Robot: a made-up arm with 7 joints.
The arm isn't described. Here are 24 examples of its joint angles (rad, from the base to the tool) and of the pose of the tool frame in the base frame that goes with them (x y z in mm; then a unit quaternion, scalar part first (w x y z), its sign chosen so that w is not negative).
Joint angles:
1: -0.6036 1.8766 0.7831 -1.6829 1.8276 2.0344 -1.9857
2: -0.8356 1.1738 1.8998 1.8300 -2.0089 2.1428 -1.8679
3: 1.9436 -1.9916 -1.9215 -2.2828 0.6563 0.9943 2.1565
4: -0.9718 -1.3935 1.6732 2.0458 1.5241 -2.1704 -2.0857
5: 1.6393 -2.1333 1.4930 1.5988 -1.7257 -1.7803 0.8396
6: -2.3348 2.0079 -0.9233 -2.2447 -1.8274 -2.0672 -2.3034
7: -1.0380 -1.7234 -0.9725 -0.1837 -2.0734 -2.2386 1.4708
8: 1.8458 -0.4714 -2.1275 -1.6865 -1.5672 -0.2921 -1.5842
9: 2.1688 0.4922 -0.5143 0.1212 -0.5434 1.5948 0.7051
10: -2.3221 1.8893 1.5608 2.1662 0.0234 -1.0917 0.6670
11: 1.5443 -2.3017 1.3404 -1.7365 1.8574 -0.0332 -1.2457
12: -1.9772 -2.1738 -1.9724 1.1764 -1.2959 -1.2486 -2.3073
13: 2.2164 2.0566 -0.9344 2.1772 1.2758 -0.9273 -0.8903
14: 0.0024 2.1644 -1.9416 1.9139 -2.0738 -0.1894 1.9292
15: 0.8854 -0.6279 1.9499 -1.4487 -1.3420 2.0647 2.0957
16: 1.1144 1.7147 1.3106 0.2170 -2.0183 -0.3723 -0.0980
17: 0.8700 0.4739 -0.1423 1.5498 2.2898 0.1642 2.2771
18: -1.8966 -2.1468 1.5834 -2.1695 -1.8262 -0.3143 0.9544
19: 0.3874 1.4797 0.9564 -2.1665 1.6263 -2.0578 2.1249
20: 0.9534 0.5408 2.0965 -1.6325 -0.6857 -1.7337 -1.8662
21: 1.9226 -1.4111 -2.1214 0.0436 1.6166 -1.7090 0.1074
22: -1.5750 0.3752 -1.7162 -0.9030 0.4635 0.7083 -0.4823
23: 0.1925 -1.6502 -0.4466 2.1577 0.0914 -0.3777 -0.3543
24: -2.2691 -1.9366 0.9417 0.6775 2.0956 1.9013 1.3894
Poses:
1: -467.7 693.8 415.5 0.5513 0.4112 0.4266 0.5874
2: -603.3 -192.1 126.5 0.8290 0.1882 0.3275 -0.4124
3: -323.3 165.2 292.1 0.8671 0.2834 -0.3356 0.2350
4: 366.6 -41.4 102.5 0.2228 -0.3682 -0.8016 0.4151
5: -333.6 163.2 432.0 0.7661 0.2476 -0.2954 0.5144
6: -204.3 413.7 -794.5 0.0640 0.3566 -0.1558 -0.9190
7: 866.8 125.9 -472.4 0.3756 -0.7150 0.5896 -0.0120
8: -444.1 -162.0 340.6 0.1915 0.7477 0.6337 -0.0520
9: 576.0 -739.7 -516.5 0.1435 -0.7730 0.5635 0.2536
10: -421.3 -82.1 -253.3 0.0561 -0.4040 0.8105 -0.4204
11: -286.8 244.0 135.9 0.0515 0.9141 -0.3165 0.2484
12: 203.6 524.5 590.9 0.0921 0.5253 0.8285 -0.1708
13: 368.1 654.3 -324.6 0.0382 -0.6881 -0.6236 0.3690
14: 200.4 122.4 621.2 0.4424 -0.0552 0.8475 -0.2882
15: -40.9 -433.6 -417.0 0.1118 -0.9441 0.0504 -0.3061
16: 944.8 601.3 582.3 0.1937 -0.8825 -0.3591 -0.2338
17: 357.1 -529.4 355.7 0.5445 -0.3778 0.3140 0.6798
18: 352.4 4.0 733.6 0.6230 0.2155 -0.6256 0.4172
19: 425.7 271.0 810.8 0.3770 -0.3863 -0.2277 0.8104
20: 680.6 -828.3 -188.4 0.9427 -0.2161 0.2265 0.1152
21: -358.4 -133.6 -4.0 0.7974 0.5517 0.2428 0.0291
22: -485.1 -340.4 -120.9 0.3067 0.4566 0.5721 0.6084
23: 323.1 35.8 -494.5 0.5045 -0.8272 0.2039 0.1402
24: 500.0 -76.9 573.3 0.2346 0.1193 -0.7725 0.5779
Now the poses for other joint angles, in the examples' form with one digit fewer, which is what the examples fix.
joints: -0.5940 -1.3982 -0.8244 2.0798 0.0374 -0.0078 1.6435
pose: 354 -121 -136 0.059 0.272 -0.421 0.863
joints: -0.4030 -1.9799 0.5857 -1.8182 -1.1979 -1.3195 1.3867
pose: 614 -88 -572 0.696 0.595 0.126 0.381
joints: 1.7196 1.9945 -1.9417 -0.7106 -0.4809 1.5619 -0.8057
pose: 565 523 262 0.294 -0.345 -0.821 0.346
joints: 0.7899 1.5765 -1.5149 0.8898 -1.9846 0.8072 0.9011
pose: 873 -284 617 0.737 -0.289 0.504 -0.347
